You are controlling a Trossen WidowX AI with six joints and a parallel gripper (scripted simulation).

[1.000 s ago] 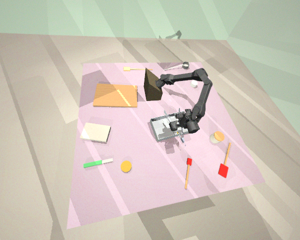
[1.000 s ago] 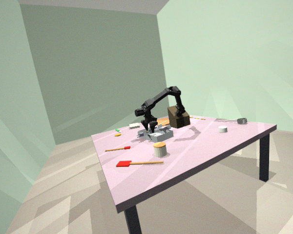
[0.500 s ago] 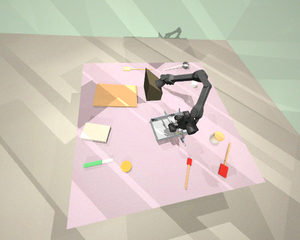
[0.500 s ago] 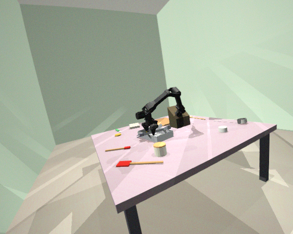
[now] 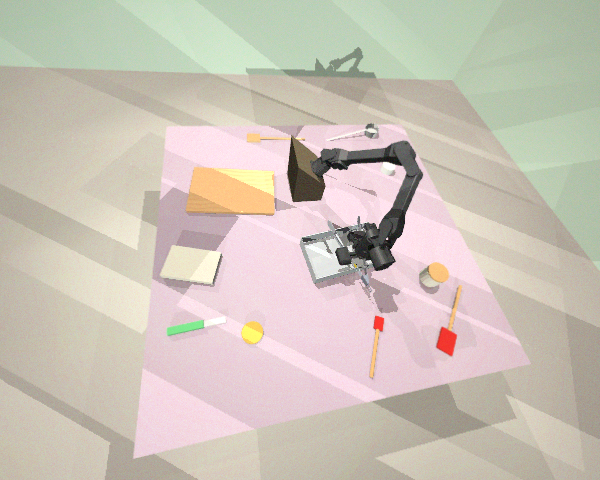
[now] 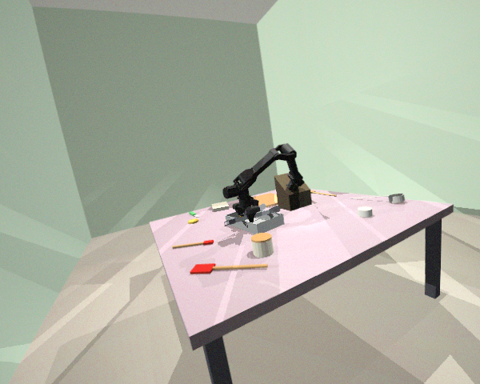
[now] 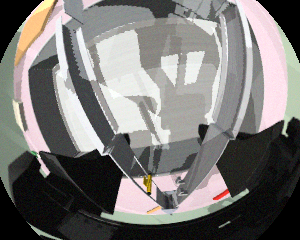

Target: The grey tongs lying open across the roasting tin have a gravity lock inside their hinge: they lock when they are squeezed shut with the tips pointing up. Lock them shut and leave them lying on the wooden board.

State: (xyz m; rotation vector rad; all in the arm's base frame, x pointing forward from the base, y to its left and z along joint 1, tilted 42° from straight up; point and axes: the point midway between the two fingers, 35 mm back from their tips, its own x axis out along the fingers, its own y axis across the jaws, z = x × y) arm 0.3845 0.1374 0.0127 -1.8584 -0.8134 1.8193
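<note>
Now: the roasting tin 5 cm behind my gripper tip and 4 cm to the right of it. Round my gripper tip: cork-lidded jar: 8 cm ahead, 31 cm to the left; then white cup: 50 cm behind, 31 cm to the left, 1 cm below; then yellow disc: 22 cm ahead, 40 cm to the right, 2 cm below.
</note>
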